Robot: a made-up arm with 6 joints.
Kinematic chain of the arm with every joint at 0, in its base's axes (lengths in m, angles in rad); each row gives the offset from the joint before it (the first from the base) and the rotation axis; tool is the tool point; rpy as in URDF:
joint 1: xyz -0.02 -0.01 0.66 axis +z
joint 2: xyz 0.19 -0.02 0 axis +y
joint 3: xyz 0.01 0 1.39 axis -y
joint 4: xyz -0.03 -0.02 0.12 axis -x
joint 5: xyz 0.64 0 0.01 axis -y
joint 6: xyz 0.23 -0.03 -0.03 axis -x
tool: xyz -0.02 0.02 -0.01 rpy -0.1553 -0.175 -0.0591
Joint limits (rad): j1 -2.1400..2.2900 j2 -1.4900..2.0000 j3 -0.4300..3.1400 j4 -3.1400..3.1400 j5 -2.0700..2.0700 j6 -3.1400..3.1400
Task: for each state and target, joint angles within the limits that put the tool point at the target. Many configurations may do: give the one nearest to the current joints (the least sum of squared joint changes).
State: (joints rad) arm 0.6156 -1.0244 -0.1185 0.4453 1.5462 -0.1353
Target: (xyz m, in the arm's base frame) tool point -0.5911 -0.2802 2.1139
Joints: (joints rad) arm 0.5310 -0.9644 -0.2965 0.4953 1.5395 -0.1370
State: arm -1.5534 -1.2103 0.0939 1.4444 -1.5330 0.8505
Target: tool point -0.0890 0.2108 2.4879
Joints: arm -2.1400 -0.4649 0.2231 2.2873 -1.4594 0.9272
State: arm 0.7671 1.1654 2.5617 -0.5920 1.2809 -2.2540
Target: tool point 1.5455 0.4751 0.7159
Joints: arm 0.4227 2.0000 2.8769 -0.6422 1.6200 -2.2509
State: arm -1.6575 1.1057 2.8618 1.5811 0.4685 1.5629
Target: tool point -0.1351 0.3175 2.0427
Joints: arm -1.3152 0.2139 3.1324 1.5348 0.2476 1.5612
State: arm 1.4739 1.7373 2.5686 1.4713 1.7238 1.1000
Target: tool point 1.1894 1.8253 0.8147
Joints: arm 0.9135 1.7098 2.0124 1.5482 1.3628 1.0918
